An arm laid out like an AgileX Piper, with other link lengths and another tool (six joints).
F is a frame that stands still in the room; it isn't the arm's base.
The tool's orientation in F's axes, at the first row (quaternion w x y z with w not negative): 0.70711 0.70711 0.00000 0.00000
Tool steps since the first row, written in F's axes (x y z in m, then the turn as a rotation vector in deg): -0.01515 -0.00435 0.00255 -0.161 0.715 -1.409; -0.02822 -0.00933 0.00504 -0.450 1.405 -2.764; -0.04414 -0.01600 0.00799 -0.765 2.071 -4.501; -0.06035 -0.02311 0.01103 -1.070 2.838 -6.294; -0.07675 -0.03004 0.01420 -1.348 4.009 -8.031; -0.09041 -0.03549 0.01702 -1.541 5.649 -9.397; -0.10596 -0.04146 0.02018 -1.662 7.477 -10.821; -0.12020 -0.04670 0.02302 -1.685 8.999 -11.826
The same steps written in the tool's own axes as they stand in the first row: -0.01515 0.00255 0.00435 -0.161 -1.409 -0.715; -0.02822 0.00504 0.00933 -0.450 -2.764 -1.405; -0.04414 0.00799 0.01600 -0.765 -4.501 -2.071; -0.06035 0.01103 0.02311 -1.070 -6.294 -2.838; -0.07675 0.01420 0.03004 -1.348 -8.031 -4.009; -0.09041 0.01702 0.03549 -1.541 -9.397 -5.649; -0.10596 0.02018 0.04146 -1.662 -10.821 -7.477; -0.12020 0.02302 0.04670 -1.685 -11.826 -8.999
